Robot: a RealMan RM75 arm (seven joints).
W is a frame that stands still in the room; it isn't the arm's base.
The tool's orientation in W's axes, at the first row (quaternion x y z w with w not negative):
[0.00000 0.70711 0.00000 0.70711]
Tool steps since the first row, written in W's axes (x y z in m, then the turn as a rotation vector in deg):
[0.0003 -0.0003 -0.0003 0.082 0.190 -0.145]
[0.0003 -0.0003 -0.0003 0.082 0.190 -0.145]
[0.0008 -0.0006 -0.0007 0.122 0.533 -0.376]
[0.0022 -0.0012 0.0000 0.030 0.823 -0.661]
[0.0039 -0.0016 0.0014 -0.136 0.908 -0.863]
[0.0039 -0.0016 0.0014 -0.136 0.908 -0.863]
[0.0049 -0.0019 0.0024 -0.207 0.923 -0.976]
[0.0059 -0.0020 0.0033 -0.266 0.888 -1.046]
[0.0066 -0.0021 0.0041 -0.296 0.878 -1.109]
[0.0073 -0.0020 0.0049 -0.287 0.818 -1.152]
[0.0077 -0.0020 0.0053 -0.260 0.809 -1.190]
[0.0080 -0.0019 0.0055 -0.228 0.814 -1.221]
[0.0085 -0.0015 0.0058 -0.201 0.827 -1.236]
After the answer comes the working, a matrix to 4 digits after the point.
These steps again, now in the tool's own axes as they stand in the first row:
[0.0003 -0.0003 0.0003 0.145 0.190 0.082]
[0.0003 -0.0003 0.0003 0.145 0.190 0.082]
[0.0007 -0.0006 0.0008 0.376 0.533 0.122]
[0.0000 -0.0012 0.0022 0.661 0.823 0.030]
[-0.0014 -0.0016 0.0039 0.863 0.908 -0.136]
[-0.0014 -0.0016 0.0039 0.863 0.908 -0.136]
[-0.0024 -0.0019 0.0049 0.976 0.923 -0.207]
[-0.0033 -0.0020 0.0059 1.046 0.888 -0.266]
[-0.0041 -0.0021 0.0066 1.109 0.878 -0.296]
[-0.0049 -0.0020 0.0073 1.152 0.818 -0.287]
[-0.0053 -0.0020 0.0077 1.190 0.809 -0.260]
[-0.0055 -0.0019 0.0080 1.221 0.814 -0.228]
[-0.0058 -0.0015 0.0085 1.236 0.827 -0.201]

The tool's axes in the first row as the columns of a matrix, in W's axes (rounded; the answer above uses it unrounded):
[0.0000 0.0000 1.0000]
[0.0000 1.0000 0.0000]
[-1.0000 0.0000 0.0000]

